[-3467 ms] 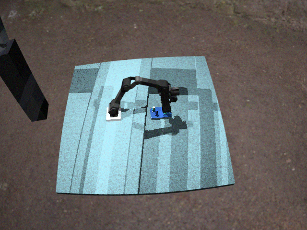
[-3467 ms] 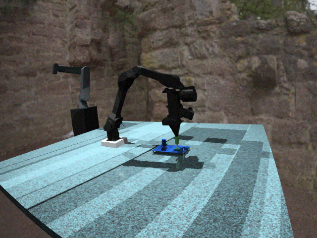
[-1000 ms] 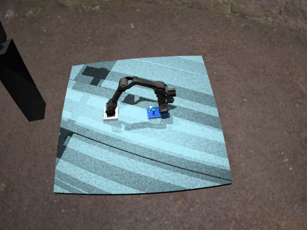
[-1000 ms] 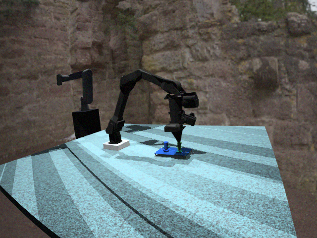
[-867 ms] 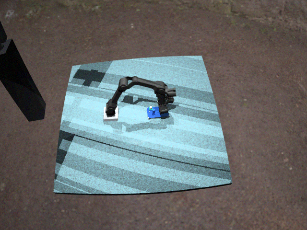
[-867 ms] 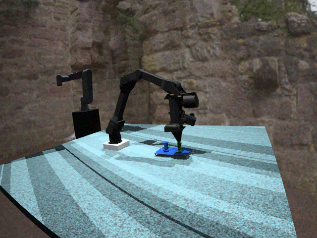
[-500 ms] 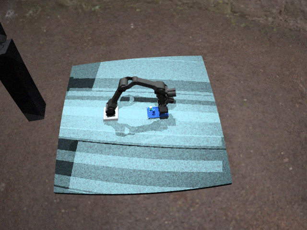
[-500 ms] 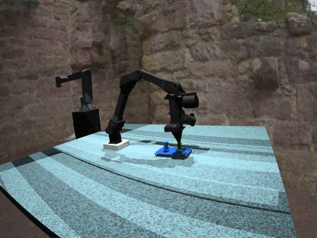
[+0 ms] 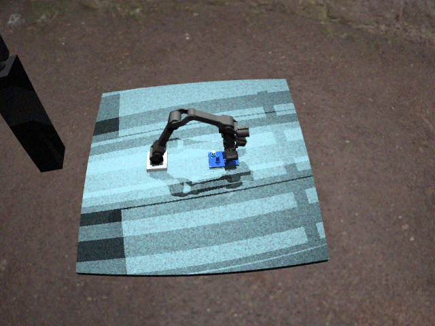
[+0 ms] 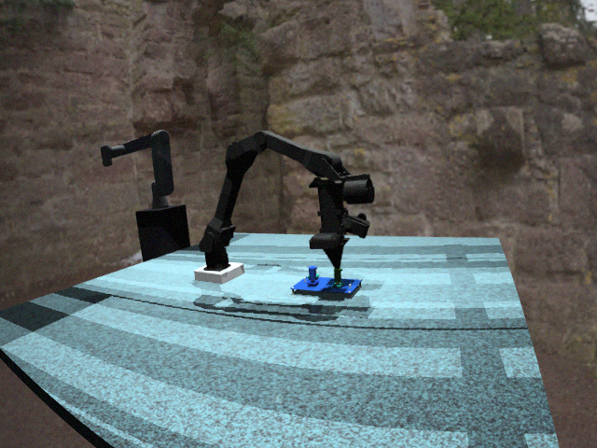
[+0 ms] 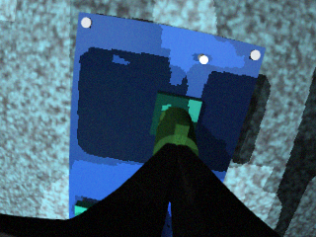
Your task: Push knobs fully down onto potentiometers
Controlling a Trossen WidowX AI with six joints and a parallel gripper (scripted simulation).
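Now: gripper tip 20 mm above the green knob. From my gripper tip the other things lie so: blue knob 70 mm behind, 10 mm below.
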